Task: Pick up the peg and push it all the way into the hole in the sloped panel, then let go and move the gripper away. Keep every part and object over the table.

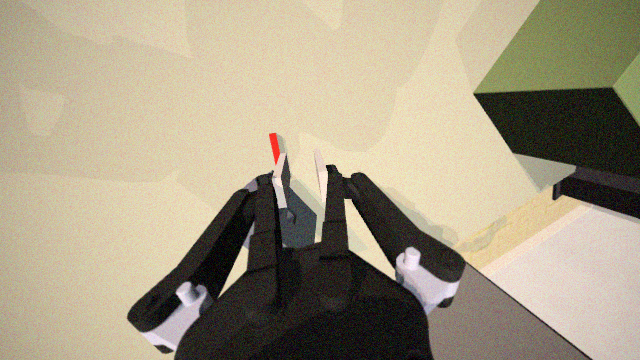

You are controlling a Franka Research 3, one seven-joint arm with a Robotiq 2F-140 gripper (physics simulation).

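Note:
The thin red peg (pixel 273 145) lies on the pale table, its tip showing just past my left fingertip; the finger hides the rest of it. My gripper (pixel 301 162) is drawn in to a narrow gap with nothing between the pads, so the peg sits outside the gap on the left. The grey sloped panel (pixel 301 223) shows low between the fingers, mostly hidden by the gripper body, and I cannot see its hole.
A large green block (pixel 559 53) stands at the upper right on a dark base (pixel 599 190). The table edge runs diagonally at the lower right, with yellow brick floor (pixel 514 228) and a pale slab (pixel 581 277) beyond it.

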